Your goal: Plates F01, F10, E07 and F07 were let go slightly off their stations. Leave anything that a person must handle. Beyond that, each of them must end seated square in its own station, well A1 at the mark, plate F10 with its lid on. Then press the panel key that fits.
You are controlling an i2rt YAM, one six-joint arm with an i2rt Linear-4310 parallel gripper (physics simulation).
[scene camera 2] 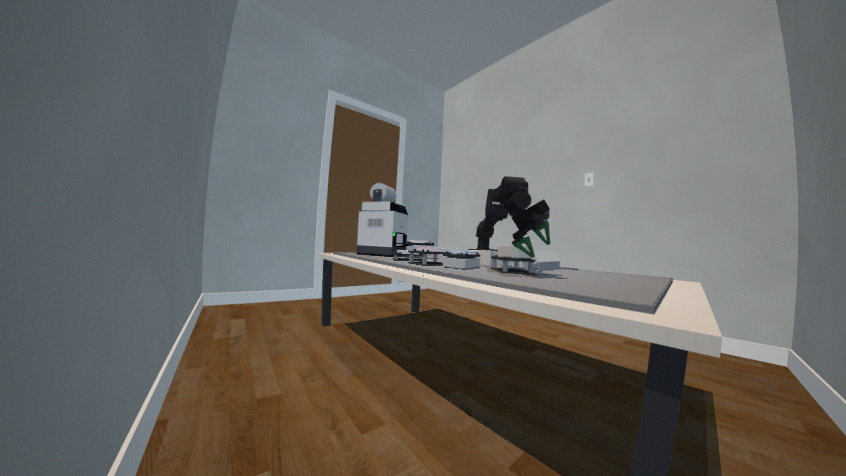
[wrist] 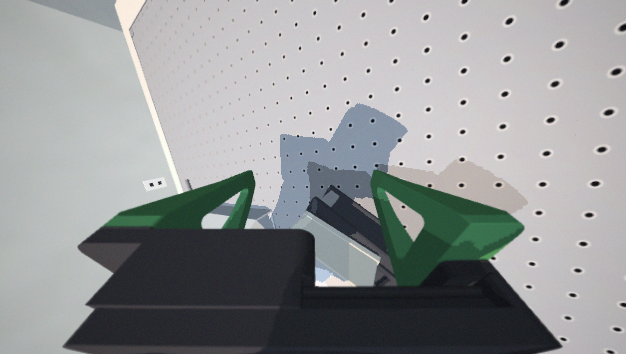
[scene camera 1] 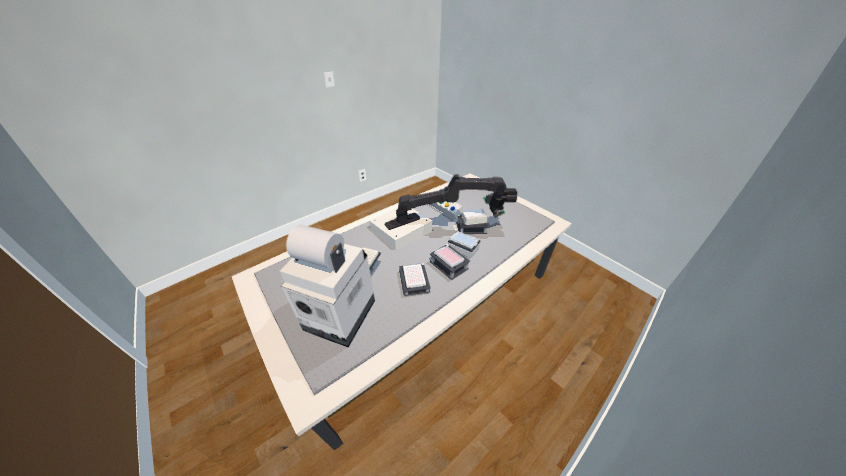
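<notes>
A pale lidded plate sits on the far raised dark station; in the wrist view it looks turned against the station. My gripper is open and empty, just above and beside that plate; its fingertips reach past the plate's far end in the wrist view. A light-blue plate, a pink plate and a white plate with red dots stand in a row nearer the instrument. Plate labels and well A1 marks are too small to read. The key panel is partly hidden by the arm; a yellow key and a blue key show.
A white instrument with a roll on top stands at the table's other end. A low item shows behind it. The arm's white base block is at the back edge. The grey perforated mat covers the table.
</notes>
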